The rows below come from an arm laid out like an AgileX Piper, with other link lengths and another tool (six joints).
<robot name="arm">
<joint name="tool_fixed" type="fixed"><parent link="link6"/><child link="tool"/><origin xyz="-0.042 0.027 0.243" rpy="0 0.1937 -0.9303"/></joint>
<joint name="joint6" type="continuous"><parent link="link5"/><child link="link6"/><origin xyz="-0.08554 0 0" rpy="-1.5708 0 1.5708"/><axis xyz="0 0 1"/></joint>
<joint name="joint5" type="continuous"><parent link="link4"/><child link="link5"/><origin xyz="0 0 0" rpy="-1.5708 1.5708 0"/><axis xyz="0 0 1"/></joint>
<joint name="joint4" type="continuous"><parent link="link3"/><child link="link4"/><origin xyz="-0.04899 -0.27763 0" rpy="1.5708 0 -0.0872"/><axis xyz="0 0 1"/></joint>
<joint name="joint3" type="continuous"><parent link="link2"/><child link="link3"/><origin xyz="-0.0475 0.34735 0" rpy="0 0 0"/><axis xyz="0 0 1"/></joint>
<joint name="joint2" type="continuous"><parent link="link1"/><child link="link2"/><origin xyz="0 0 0" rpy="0 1.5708 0"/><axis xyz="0 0 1"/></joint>
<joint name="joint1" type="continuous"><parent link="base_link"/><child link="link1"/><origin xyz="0 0 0.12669" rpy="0 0 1.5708"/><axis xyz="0 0 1"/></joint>
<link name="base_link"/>
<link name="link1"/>
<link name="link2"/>
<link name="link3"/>
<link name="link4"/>
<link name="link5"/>
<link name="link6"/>
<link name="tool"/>
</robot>
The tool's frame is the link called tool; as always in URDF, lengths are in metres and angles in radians. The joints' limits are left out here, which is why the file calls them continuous.
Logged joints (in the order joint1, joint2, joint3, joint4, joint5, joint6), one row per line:
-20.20 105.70 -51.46 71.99 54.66 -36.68
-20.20 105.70 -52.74 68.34 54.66 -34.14
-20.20 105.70 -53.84 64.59 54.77 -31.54
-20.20 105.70 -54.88 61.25 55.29 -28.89
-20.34 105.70 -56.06 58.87 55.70 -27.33
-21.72 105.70 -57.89 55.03 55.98 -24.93
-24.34 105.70 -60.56 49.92 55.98 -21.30
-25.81 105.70 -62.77 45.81 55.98 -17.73
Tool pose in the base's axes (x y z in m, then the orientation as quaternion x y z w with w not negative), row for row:
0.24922 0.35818 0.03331 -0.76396 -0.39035 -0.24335 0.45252
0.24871 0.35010 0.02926 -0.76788 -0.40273 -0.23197 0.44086
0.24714 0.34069 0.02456 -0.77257 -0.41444 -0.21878 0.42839
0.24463 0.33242 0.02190 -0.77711 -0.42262 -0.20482 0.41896
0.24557 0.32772 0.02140 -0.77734 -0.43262 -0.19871 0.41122
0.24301 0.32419 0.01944 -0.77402 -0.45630 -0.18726 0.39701
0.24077 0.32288 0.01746 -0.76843 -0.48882 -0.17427 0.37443
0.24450 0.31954 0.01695 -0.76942 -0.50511 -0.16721 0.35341
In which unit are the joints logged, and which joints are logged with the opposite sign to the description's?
The joints are logged in degrees. Opposite sign: joint1.
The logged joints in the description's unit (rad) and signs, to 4 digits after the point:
0.3526 1.8448 -0.8981 1.2565 0.9540 -0.6402
0.3526 1.8448 -0.9205 1.1928 0.9540 -0.5959
0.3526 1.8448 -0.9397 1.1273 0.9559 -0.5505
0.3526 1.8448 -0.9578 1.0690 0.9650 -0.5042
0.3550 1.8448 -0.9784 1.0275 0.9721 -0.4770
0.3791 1.8448 -1.0104 0.9605 0.9770 -0.4351
0.4248 1.8448 -1.0570 0.8713 0.9770 -0.3718
0.4505 1.8448 -1.0955 0.7995 0.9770 -0.3094

